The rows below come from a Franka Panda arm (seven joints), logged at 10 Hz.
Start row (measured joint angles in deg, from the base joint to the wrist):
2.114 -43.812 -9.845 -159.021 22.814 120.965 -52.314
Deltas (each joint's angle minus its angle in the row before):
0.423 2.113 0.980 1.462 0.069 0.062 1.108
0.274 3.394 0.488 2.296 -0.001 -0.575 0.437
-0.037 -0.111 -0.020 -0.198 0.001 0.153 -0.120
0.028 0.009 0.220 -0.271 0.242 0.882 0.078
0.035 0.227 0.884 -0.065 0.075 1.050 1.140
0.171 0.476 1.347 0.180 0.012 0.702 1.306
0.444 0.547 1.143 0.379 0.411 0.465 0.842
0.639 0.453 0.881 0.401 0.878 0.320 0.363
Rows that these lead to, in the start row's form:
2.537 -41.699 -8.865 -157.559 22.883 121.027 -51.206
2.811 -38.305 -8.377 -155.263 22.882 120.452 -50.769
2.774 -38.416 -8.397 -155.461 22.883 120.605 -50.889
2.802 -38.407 -8.177 -155.732 23.125 121.487 -50.811
2.837 -38.180 -7.293 -155.797 23.200 122.537 -49.671
3.008 -37.704 -5.946 -155.617 23.212 123.239 -48.365
3.452 -37.157 -4.803 -155.238 23.623 123.704 -47.523
4.091 -36.704 -3.922 -154.837 24.501 124.024 -47.160

